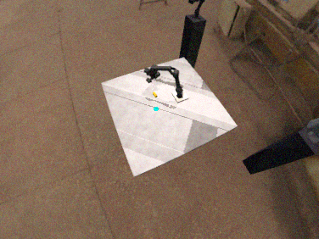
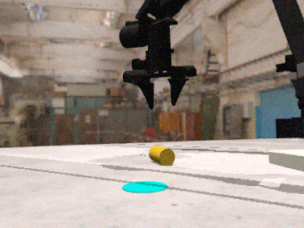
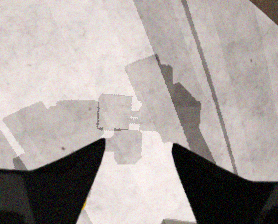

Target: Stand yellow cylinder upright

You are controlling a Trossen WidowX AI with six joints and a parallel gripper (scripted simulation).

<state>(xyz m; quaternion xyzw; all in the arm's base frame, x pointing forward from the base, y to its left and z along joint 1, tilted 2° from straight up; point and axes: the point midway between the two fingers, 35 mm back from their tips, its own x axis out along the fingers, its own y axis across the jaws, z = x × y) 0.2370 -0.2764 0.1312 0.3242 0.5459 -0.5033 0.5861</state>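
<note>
Now: the yellow tall cylinder 40 mm ahead of my gripper tip, 140 mm to the left of it and 100 mm below it. From my gripper tip the other things lie so: cyan circle (100 mm ahead, 330 mm to the left, 120 mm below).
</note>
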